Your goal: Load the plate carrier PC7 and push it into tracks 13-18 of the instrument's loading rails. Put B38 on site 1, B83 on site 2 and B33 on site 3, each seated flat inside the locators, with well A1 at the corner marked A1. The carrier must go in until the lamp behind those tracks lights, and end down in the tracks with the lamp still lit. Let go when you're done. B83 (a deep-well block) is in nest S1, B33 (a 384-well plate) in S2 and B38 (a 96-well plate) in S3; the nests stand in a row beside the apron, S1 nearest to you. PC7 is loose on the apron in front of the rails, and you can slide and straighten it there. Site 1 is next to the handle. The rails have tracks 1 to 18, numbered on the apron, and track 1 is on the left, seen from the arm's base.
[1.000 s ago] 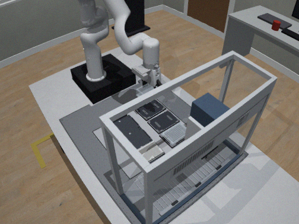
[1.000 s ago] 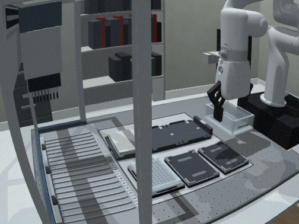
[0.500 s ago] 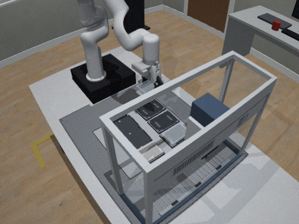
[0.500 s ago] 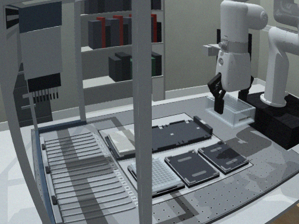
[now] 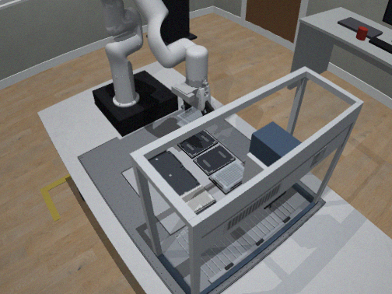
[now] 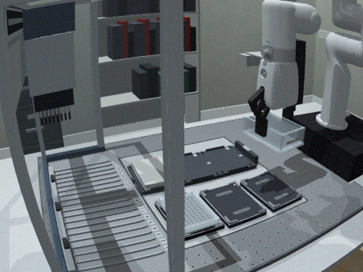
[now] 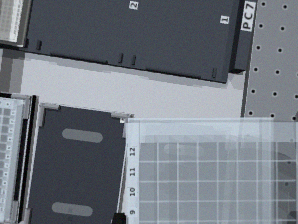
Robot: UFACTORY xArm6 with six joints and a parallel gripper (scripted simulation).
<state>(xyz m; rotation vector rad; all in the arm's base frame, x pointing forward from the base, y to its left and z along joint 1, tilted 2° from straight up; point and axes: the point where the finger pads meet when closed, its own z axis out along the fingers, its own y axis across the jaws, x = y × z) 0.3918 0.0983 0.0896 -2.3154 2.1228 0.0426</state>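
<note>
The dark plate carrier PC7 is 10 cm ahead of my hand, 18 cm to the right of it and 16 cm below it. The rest, counted from my hand: instrument frame post 32 cm ahead, 16 cm to the left, 8 cm above; white A1 mark 6 cm ahead, 6 cm to the right, 16 cm below.
</note>
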